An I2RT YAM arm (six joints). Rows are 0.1 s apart.
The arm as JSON. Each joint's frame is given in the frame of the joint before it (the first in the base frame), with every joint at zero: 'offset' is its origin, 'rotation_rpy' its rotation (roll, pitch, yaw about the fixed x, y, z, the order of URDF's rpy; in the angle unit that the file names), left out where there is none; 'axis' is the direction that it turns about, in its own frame. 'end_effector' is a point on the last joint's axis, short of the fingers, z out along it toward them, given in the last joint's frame.
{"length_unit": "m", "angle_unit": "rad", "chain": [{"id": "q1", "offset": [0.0, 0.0, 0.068], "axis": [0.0, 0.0, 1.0]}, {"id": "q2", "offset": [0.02, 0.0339, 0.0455], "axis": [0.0, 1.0, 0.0]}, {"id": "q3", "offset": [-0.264, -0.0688, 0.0], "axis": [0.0, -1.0, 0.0]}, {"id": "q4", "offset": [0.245, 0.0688, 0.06], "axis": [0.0, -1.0, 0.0]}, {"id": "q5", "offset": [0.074, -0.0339, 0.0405], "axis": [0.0, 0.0, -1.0]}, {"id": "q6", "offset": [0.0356, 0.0, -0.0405], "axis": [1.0, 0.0, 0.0]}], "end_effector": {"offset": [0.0, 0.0, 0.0], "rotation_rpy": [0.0, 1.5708, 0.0]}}
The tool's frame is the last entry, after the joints.
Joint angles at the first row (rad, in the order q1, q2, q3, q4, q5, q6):
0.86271, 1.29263, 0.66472, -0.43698, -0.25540, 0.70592
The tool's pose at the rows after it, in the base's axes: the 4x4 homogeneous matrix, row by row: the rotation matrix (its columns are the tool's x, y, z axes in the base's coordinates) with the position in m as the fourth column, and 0 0 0 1 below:
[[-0.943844 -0.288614 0.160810 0.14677], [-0.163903 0.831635 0.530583 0.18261], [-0.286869 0.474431 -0.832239 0.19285], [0 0 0 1]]
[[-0.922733 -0.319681 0.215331 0.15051], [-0.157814 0.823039 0.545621 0.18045], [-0.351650 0.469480 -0.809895 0.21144], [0 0 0 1]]
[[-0.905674 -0.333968 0.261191 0.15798], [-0.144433 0.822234 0.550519 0.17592], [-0.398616 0.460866 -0.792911 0.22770], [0 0 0 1]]
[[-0.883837 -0.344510 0.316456 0.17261], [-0.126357 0.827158 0.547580 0.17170], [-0.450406 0.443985 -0.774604 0.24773], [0 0 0 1]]
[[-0.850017 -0.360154 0.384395 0.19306], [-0.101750 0.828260 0.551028 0.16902], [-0.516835 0.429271 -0.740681 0.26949], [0 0 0 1]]
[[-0.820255 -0.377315 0.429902 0.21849], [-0.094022 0.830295 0.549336 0.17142], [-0.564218 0.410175 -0.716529 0.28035], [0 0 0 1]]
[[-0.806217 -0.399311 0.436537 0.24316], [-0.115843 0.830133 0.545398 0.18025], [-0.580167 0.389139 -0.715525 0.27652], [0 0 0 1]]
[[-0.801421 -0.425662 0.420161 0.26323], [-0.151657 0.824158 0.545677 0.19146], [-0.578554 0.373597 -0.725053 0.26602], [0 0 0 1]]
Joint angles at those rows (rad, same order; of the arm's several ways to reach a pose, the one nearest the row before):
0.85967, 1.25485, 0.69714, -0.46598, -0.22640, 0.67389
0.84516, 1.21707, 0.73794, -0.49421, -0.20237, 0.64069
0.81044, 1.19724, 0.78334, -0.52625, -0.19131, 0.60292
0.75626, 1.20413, 0.85926, -0.56209, -0.18216, 0.55065
0.69449, 1.23387, 0.94966, -0.56781, -0.17833, 0.49307
0.64184, 1.30597, 1.03206, -0.54264, -0.18367, 0.43661
0.61514, 1.40518, 1.09388, -0.50601, -0.19474, 0.38739
0.60596, 1.50245, 1.14232, -0.47512, -0.21077, 0.34618

